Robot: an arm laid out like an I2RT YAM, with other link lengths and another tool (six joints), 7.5 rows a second.
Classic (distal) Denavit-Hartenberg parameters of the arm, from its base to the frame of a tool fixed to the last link. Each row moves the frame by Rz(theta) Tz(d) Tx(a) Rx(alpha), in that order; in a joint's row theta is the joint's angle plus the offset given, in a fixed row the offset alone. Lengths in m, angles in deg.
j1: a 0.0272; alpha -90; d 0.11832; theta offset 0
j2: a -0.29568; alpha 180; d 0; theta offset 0
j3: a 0.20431; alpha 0; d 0; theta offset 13.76
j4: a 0.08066; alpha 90; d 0.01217; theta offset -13.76
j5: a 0; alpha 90; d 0.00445; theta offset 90
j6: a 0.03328; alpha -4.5; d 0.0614; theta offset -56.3
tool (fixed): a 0; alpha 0; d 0.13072; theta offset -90
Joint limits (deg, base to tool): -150..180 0..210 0..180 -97..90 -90..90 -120..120
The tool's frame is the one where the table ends.
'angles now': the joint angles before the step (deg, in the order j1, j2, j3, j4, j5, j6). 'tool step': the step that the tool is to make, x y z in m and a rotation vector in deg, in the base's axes. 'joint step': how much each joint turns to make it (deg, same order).
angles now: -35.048, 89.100, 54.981, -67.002, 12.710, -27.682
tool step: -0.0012, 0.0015, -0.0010, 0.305, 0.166, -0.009
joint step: 0.010, -0.007, -0.301, -0.014, -0.155, -0.011
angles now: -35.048, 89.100, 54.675, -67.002, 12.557, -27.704
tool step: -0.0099, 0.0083, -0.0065, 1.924, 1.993, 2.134
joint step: 0.007, 0.004, -2.218, -0.030, 0.042, -2.223
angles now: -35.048, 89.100, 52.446, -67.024, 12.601, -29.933
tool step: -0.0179, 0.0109, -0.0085, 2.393, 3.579, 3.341
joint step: -0.009, -0.013, -3.562, -0.011, 0.986, -3.288
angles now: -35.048, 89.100, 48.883, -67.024, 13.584, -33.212
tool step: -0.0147, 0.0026, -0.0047, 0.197, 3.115, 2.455
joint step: 0.008, -0.004, -2.760, 0.569, 2.315, -1.872
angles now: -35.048, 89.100, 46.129, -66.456, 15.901, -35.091
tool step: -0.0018, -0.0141, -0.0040, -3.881, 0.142, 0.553
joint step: -0.686, -0.014, -1.878, 4.046, 3.471, -0.162
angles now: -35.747, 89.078, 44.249, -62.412, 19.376, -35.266
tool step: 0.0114, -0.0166, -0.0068, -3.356, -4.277, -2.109
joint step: -2.171, -0.011, -1.157, 6.591, 0.133, -0.030
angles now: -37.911, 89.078, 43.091, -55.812, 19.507, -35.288
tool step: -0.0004, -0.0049, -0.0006, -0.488, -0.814, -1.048
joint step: -1.475, -0.012, -0.020, 1.106, -0.041, -0.471
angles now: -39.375, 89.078, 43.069, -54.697, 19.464, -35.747
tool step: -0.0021, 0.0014, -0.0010, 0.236, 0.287, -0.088
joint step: -0.083, 0.004, -0.372, 0.003, -0.001, 0.006
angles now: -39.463, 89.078, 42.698, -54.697, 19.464, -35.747
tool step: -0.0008, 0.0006, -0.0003, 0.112, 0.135, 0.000
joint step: -0.016, 0.005, -0.116, -0.049, 0.002, -0.016
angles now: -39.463, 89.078, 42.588, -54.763, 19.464, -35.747
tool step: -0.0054, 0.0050, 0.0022, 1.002, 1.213, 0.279
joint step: 0.147, -0.326, 0.193, -2.046, 0.023, -0.138
